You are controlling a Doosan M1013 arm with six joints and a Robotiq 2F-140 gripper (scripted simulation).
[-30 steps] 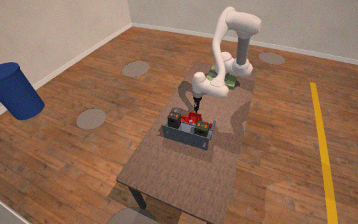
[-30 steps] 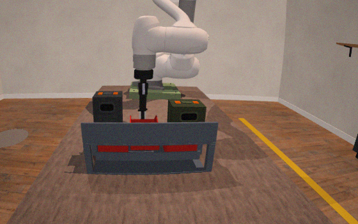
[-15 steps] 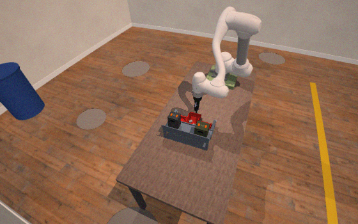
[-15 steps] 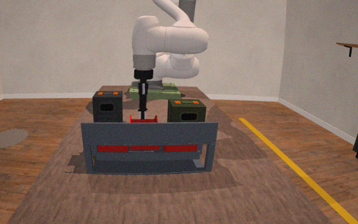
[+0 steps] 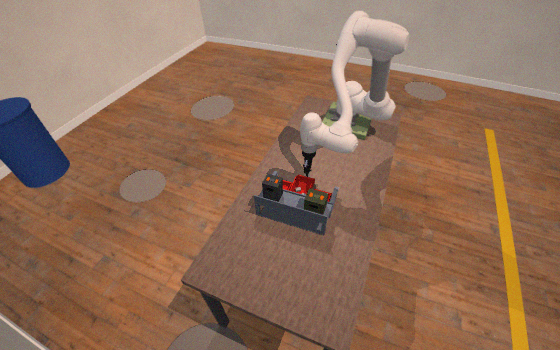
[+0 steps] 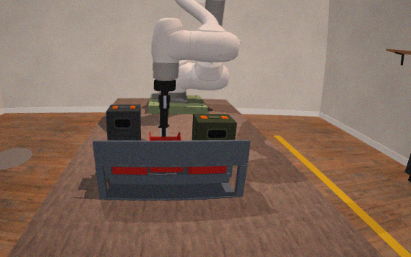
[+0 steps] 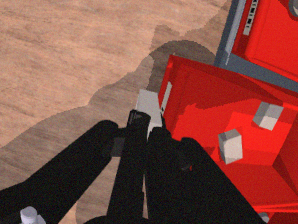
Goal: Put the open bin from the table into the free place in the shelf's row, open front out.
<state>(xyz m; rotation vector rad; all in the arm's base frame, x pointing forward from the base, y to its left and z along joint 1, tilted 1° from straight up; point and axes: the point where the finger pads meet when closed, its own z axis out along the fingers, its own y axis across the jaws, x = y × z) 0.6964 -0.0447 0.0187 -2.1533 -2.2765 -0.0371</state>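
The shelf floor is 19 cm ahead of my hand, 2 cm to the left of it and 6 cm below it. The rest, counted from my hand: shelf back board: 32 cm ahead, 2 cm to the left, 7 cm above; dark green box: 25 cm ahead, 13 cm to the left, 9 cm above; black box: 25 cm ahead, 10 cm to the right, 10 cm above.
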